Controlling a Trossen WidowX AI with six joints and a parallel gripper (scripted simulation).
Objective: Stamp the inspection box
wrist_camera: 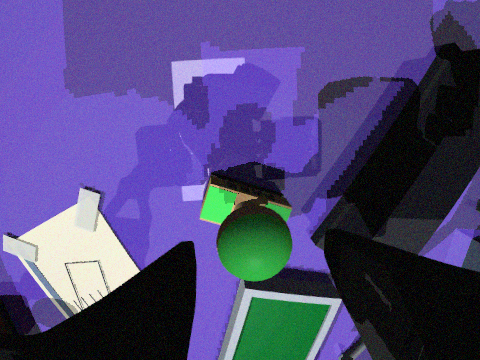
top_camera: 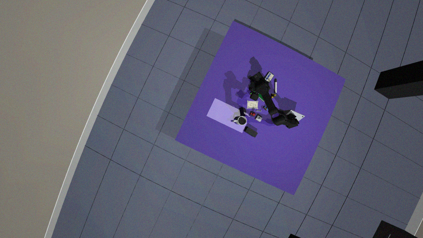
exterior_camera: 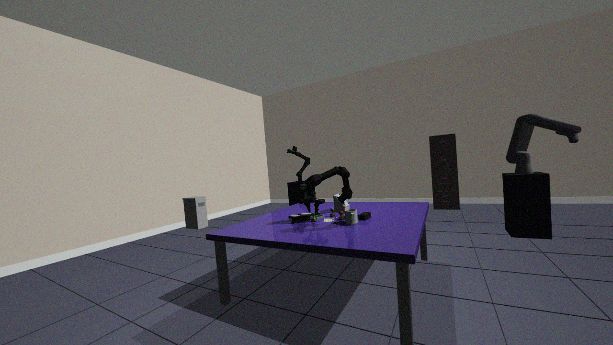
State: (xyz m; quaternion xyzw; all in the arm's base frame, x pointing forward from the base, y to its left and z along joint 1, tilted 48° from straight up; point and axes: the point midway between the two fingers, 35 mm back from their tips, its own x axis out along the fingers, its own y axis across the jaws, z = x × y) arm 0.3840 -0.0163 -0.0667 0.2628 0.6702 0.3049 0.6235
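My gripper tip is 4 cm above the green stamp. From my gripper tip the other things lie so: black bar: 9 cm to the right, 5 cm below, 2 cm ahead; cream card: 10 cm to the left, 6 cm below, 6 cm behind; green ink pad: 10 cm behind, 6 cm below, 2 cm to the right.
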